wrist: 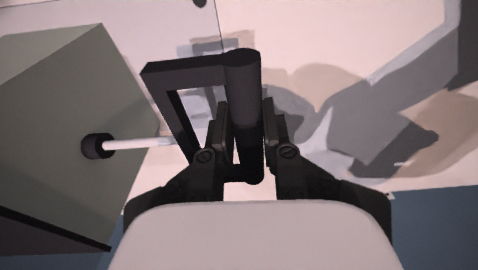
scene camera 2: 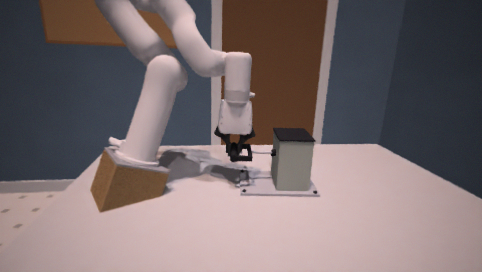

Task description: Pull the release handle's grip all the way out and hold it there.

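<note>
The release handle's grip (scene camera 2: 251, 153) (wrist: 244, 85) is a black D-shaped frame with a round bar. A thin pale rod (scene camera 2: 262, 152) (wrist: 140, 143) joins it to a black collar (scene camera 2: 273, 152) (wrist: 98, 146) on the side of a grey-green box (scene camera 2: 291, 165) (wrist: 65, 110). A length of the rod shows between the collar and the grip. My gripper (scene camera 2: 235, 150) (wrist: 246, 114) is shut on the grip's round bar, one finger on each side, with one finger reaching through the frame's opening. The rod's end at the grip is hidden behind a finger in the wrist view.
The box has a black lid (scene camera 2: 293, 134) and stands on a light base plate (scene camera 2: 256, 189) with dark screws, on a pale table (scene camera 2: 210, 230). My arm's brown wedge-shaped mount (scene camera 2: 131, 189) stands at the table's left. A brown door (scene camera 2: 274, 65) is in the wall behind.
</note>
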